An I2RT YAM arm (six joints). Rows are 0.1 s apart.
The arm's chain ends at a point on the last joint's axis. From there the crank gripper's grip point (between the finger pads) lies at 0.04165 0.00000 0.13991 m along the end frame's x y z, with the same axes.
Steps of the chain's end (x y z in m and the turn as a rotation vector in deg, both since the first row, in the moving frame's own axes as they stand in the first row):
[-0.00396 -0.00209 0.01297 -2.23 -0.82 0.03]
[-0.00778 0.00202 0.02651 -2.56 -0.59 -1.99]
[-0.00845 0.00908 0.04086 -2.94 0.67 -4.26]
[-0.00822 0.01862 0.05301 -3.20 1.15 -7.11]
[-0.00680 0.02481 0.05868 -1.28 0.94 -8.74]
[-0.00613 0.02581 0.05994 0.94 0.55 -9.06]
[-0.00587 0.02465 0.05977 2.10 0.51 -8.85]
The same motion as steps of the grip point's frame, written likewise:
[-0.00597 0.00339 0.01345 -2.23 -0.82 0.03]
[-0.00914 0.00686 0.02682 -2.56 -0.59 -1.99]
[-0.00667 0.01308 0.04026 -2.94 0.67 -4.26]
[-0.00527 0.02106 0.05207 -3.20 1.15 -7.11]
[-0.00477 0.02141 0.05802 -1.28 0.94 -8.74]
[-0.00550 0.01686 0.05946 0.94 0.55 -9.06]
[-0.00552 0.01305 0.05918 2.10 0.51 -8.85]

